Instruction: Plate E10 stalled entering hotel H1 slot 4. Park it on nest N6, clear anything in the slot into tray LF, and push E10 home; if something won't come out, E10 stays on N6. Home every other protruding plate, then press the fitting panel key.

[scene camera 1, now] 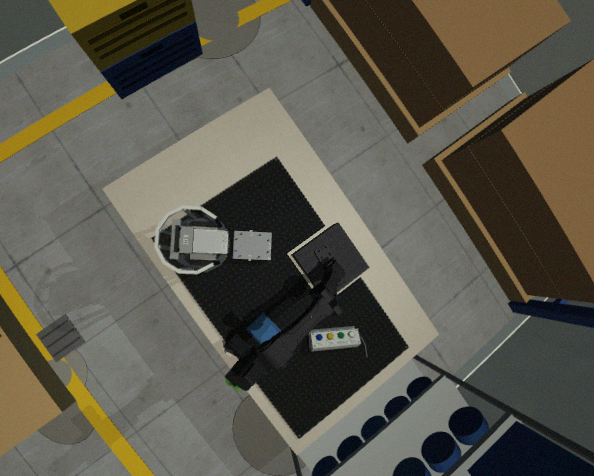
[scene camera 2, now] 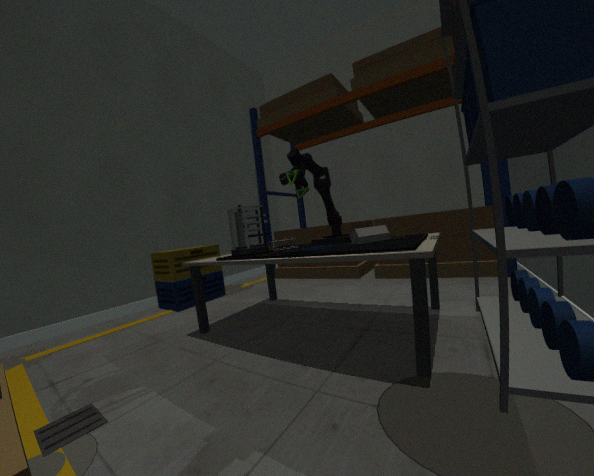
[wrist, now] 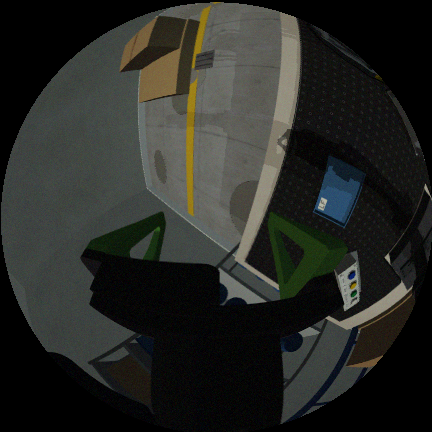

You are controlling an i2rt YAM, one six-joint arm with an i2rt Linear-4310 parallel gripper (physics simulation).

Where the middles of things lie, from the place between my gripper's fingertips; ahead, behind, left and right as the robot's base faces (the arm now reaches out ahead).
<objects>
I see the blue square pad (wrist: pixel 341 182) 300 mm below my hand and 140 mm behind it. From my hand the other things lie so: slotted plate rack (scene camera 1: pixel 174 235) (480 mm to the right, 140 mm below, 80 mm behind).
</objects>
